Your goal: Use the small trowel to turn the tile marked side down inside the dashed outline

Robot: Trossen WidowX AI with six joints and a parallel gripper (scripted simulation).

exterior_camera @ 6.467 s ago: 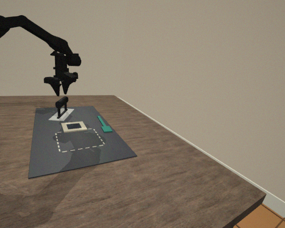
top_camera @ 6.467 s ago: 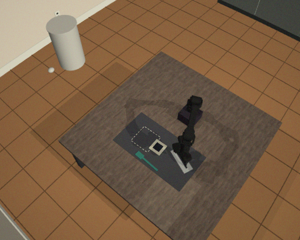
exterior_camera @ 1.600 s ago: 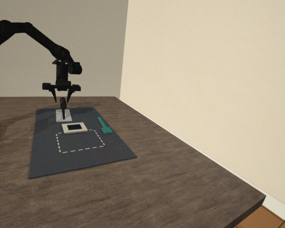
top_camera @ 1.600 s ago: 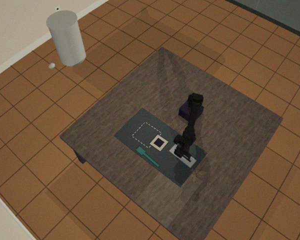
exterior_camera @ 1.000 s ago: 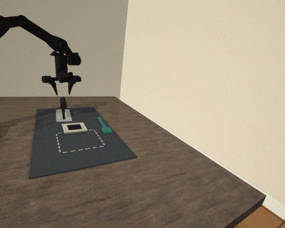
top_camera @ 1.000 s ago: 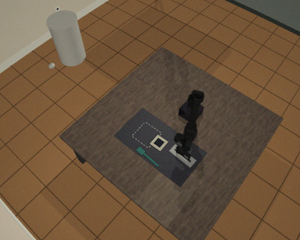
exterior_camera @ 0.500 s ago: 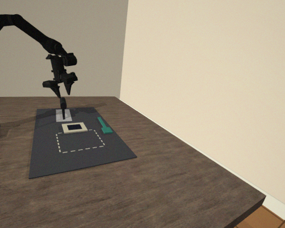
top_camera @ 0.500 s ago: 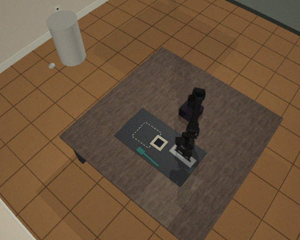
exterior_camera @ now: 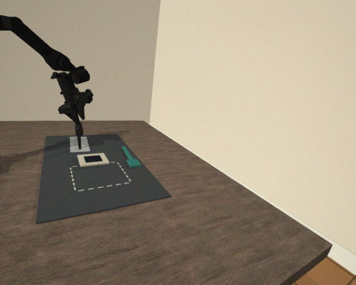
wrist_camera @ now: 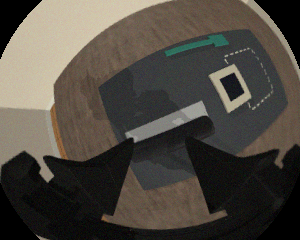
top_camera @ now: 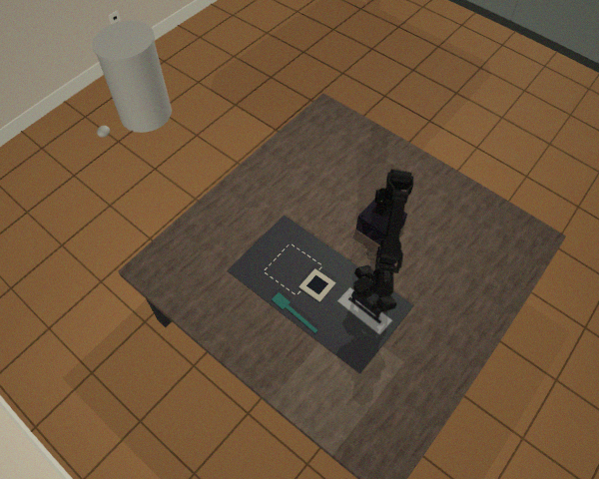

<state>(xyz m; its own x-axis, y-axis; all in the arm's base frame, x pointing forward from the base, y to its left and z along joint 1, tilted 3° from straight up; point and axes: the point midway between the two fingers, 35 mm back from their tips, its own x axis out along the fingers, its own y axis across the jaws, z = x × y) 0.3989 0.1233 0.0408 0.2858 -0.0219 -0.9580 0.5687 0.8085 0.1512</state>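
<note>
The tile lies 20 mm behind my gripper tip, 210 mm to the right of it and 90 mm below it. Round my gripper tip: grey mat (20 mm behind, 200 mm to the right, 120 mm below); then teal trowel (120 mm ahead, 250 mm to the right, 100 mm below).
</note>
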